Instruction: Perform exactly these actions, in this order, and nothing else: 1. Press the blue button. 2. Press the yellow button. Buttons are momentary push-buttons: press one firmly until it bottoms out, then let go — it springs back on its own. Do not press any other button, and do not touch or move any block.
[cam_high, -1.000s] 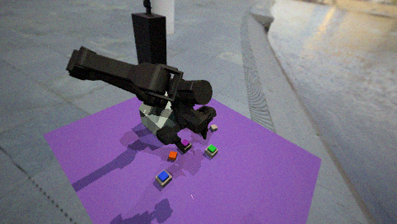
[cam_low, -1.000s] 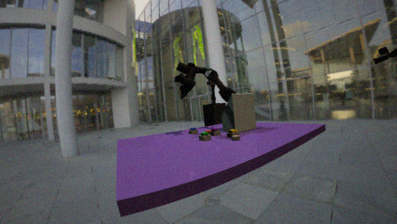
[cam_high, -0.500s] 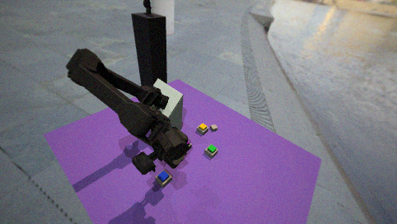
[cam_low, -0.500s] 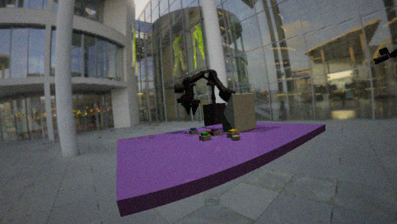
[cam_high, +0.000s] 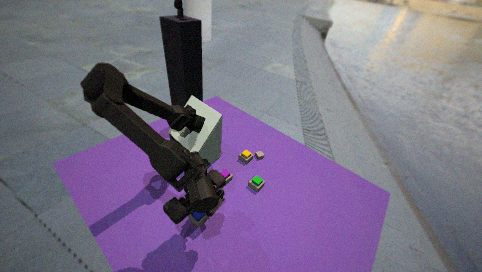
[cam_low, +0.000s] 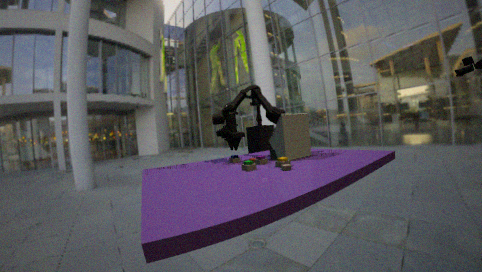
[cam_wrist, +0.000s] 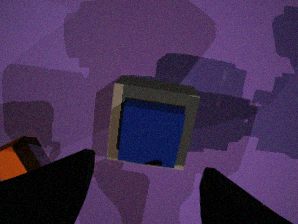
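Now: the blue button 40 mm below my gripper tip. The rest, counted from my gripper tip: green button 240 mm to the left, 90 mm ahead, 40 mm below; then orange block 110 mm to the left, 60 mm below, 40 mm behind; then yellow button 340 mm to the left, 40 mm below, 30 mm behind.
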